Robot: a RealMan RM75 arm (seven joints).
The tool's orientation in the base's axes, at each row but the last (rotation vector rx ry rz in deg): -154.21 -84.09 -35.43; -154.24 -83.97 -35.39; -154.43 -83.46 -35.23; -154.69 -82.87 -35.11; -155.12 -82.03 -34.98; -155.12 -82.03 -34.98; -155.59 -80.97 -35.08; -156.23 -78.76 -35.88; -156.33 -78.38 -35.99
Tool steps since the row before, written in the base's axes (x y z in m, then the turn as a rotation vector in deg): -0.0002 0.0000 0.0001 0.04 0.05 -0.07; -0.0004 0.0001 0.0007 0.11 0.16 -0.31; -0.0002 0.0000 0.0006 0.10 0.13 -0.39; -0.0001 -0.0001 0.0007 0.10 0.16 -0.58; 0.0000 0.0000 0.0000 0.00 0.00 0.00; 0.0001 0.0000 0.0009 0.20 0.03 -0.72; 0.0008 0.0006 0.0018 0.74 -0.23 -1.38; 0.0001 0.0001 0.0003 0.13 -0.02 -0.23; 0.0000 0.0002 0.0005 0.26 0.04 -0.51
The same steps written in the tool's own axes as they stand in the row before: -0.0001 -0.0001 -0.0002 0.04 -0.01 0.09; 0.0001 -0.0003 -0.0008 0.07 -0.05 0.35; 0.0001 -0.0001 -0.0006 0.02 -0.06 0.42; 0.0001 0.0001 -0.0007 -0.02 -0.11 0.60; 0.0000 0.0000 0.0000 0.00 0.00 0.00; 0.0004 0.0002 -0.0008 -0.13 0.02 0.74; 0.0015 0.0006 -0.0013 -0.28 0.50 1.47; 0.0002 0.0001 -0.0002 -0.03 0.08 0.25; 0.0003 0.0000 -0.0004 -0.02 0.10 0.57
